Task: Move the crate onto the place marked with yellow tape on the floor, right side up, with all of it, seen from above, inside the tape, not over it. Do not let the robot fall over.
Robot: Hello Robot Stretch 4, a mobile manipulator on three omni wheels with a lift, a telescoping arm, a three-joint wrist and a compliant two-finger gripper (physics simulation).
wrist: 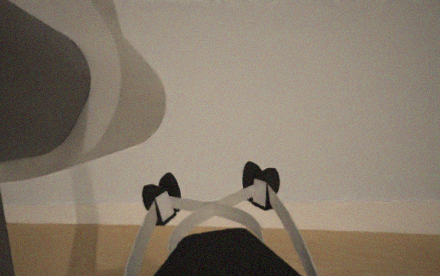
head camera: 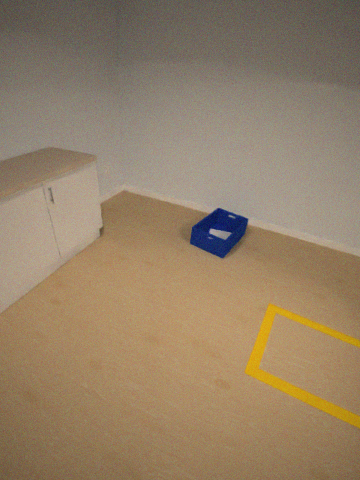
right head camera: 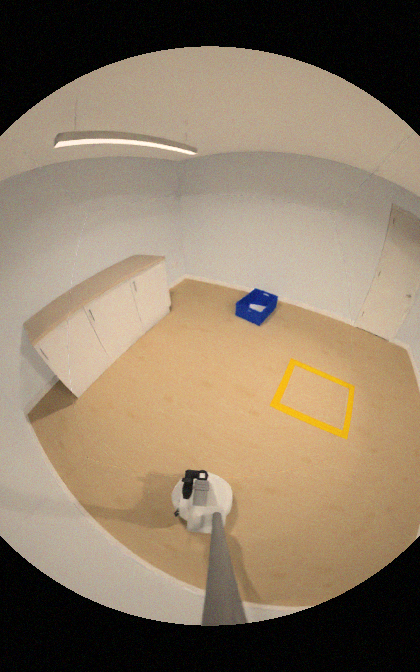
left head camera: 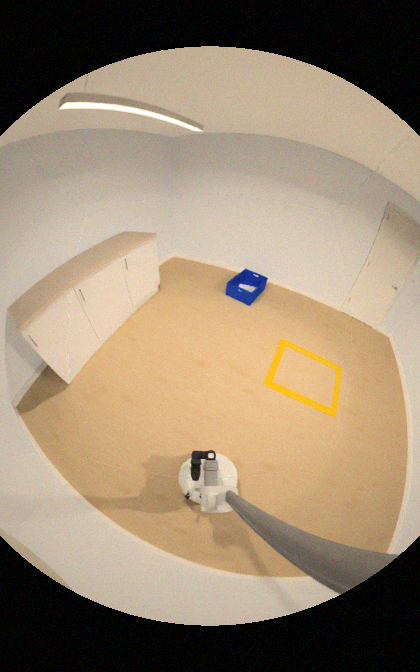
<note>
I see my gripper [wrist: 211, 182], a blue crate [head camera: 218, 219], a white cabinet [left head camera: 67, 315] and a yellow tape square [right head camera: 276, 398].
The blue crate also shows in the right head camera view [right head camera: 256, 296] and in the left head camera view [left head camera: 246, 276]. The white cabinet also shows in the head camera view [head camera: 57, 206] and in the right head camera view [right head camera: 79, 334]. The yellow tape square shows as well in the left head camera view [left head camera: 268, 381]. The wrist view does not show the blue crate: it is out of frame.
</note>
